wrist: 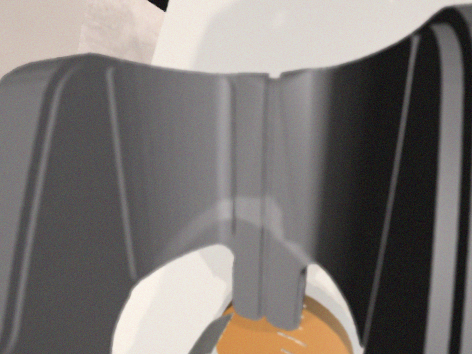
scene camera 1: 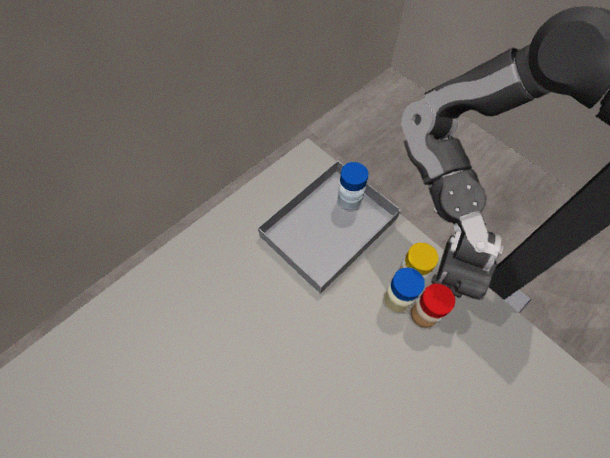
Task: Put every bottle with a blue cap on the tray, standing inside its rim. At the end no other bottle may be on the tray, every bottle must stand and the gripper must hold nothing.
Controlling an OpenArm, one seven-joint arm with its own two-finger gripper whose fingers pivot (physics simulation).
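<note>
A blue-capped bottle (scene camera 1: 352, 185) with pale contents stands inside the grey tray (scene camera 1: 310, 240), near its back corner. A second blue-capped bottle (scene camera 1: 406, 287) stands on the table outside the tray. A yellow-capped bottle (scene camera 1: 421, 258) stands close behind it and a red-capped bottle (scene camera 1: 436, 302) close to its right; all three are upright. My gripper (scene camera 1: 445, 284) (wrist: 279, 199) is shut and empty, right beside the yellow and red caps. In the wrist view, part of an orange-brown bottle body (wrist: 285, 337) shows just beyond the fingertips; I cannot tell which bottle it is. The exact fingertip contact is hidden in the scene view.
The table (scene camera 1: 225, 350) carries the tray and the bottles. Its edge runs close behind the tray and under the gripper. A dark post (scene camera 1: 555, 240) rises beyond that edge, and the arm reaches in from the upper right.
</note>
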